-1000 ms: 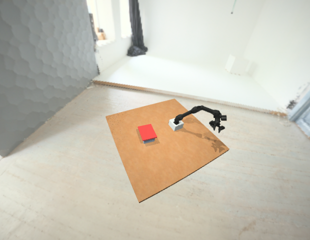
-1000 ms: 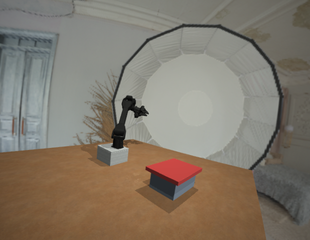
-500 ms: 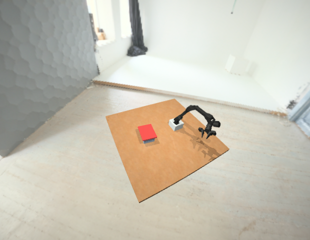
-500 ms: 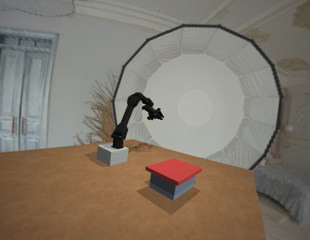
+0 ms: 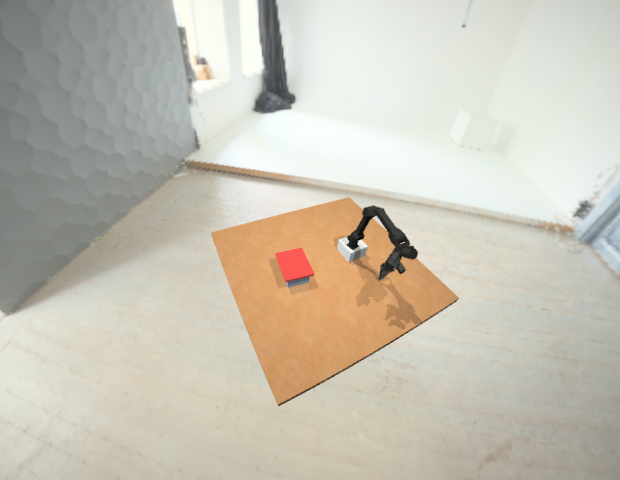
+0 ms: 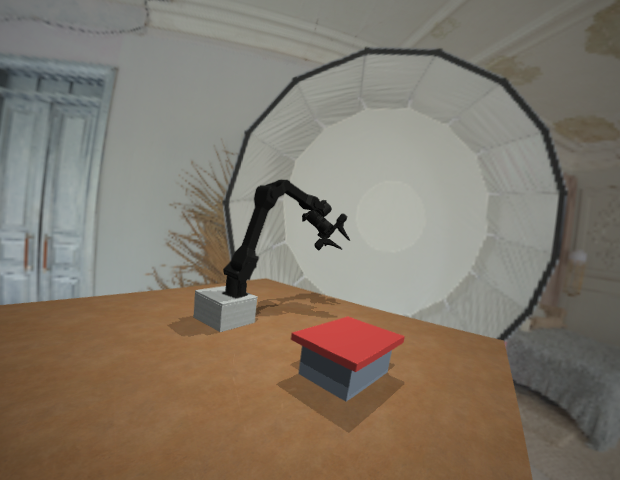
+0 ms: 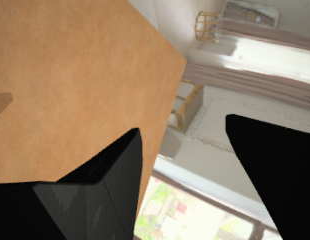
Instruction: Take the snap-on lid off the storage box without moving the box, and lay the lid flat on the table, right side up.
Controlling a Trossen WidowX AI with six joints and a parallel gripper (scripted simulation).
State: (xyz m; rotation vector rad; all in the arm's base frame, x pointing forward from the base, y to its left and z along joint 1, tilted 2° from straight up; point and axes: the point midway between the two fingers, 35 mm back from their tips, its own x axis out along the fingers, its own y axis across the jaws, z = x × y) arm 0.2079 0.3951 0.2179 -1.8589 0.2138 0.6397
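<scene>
Right now the red lid is 48 cm to the right of my gripper tip, 20 cm below it and 20 cm ahead of it. From my gripper tip the other things lie so: grey-blue storage box (48 cm to the right, 25 cm below, 20 cm ahead).
</scene>
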